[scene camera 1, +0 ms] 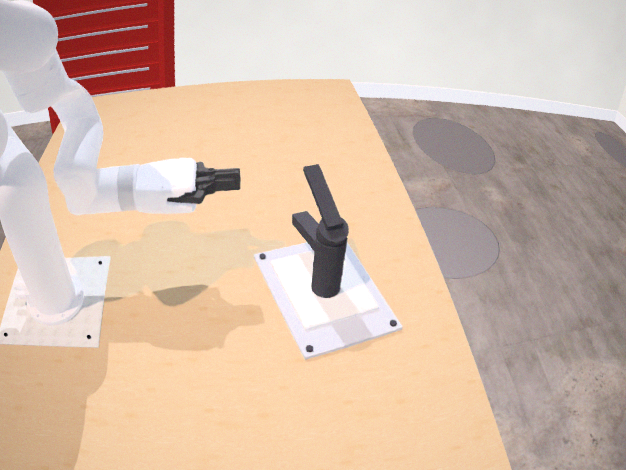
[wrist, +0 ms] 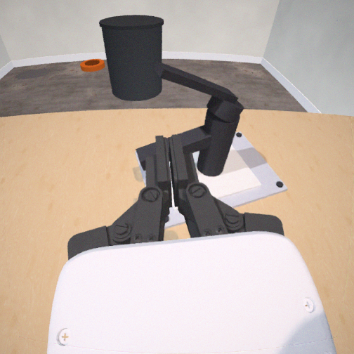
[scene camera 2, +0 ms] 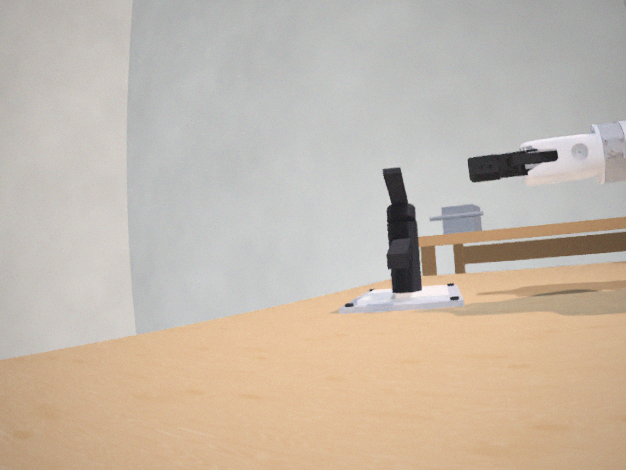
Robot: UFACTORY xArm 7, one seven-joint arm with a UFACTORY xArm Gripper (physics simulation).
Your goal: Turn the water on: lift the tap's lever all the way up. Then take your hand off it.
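Note:
The black tap stands upright on a white and pale grey base plate. Its lever slants steeply upward from the tap's top, above the spout. My gripper is shut and empty. It is apart from the lever, on the robot's side of the tap, with a wide gap between them. In the wrist view the fingers hide part of the spout.
The wooden table bears the tap and the arm's mounting plate. A red drawer cabinet stands behind the table. A dark bin and an orange ring are on the floor beyond. Another bench stands in the background.

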